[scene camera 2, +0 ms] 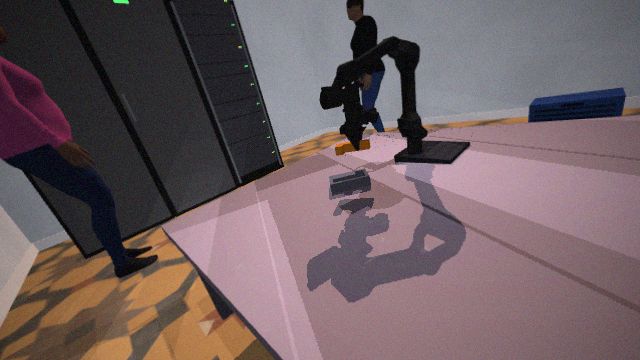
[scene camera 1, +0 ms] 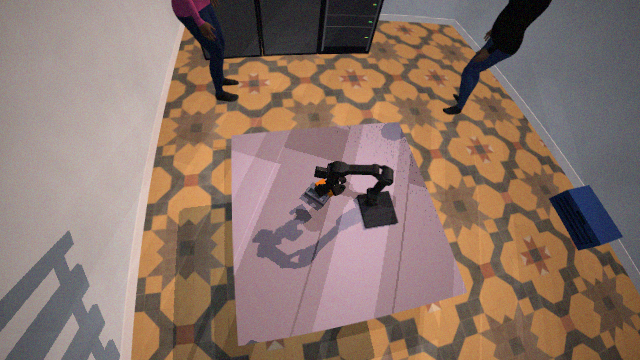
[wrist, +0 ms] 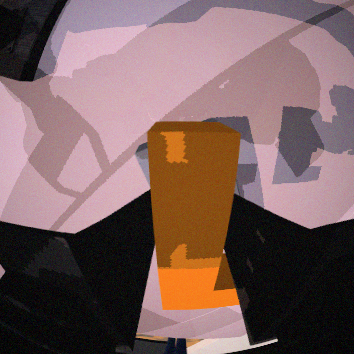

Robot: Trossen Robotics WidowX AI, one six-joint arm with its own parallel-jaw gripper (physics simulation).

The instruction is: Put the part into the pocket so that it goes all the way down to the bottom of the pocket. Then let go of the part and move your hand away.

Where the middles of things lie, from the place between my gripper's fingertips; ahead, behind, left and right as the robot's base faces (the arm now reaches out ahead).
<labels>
The orange part [wrist: 192, 165] lies 20 mm to the right of my hand, 20 mm ahead of it and 10 mm above it.
</labels>
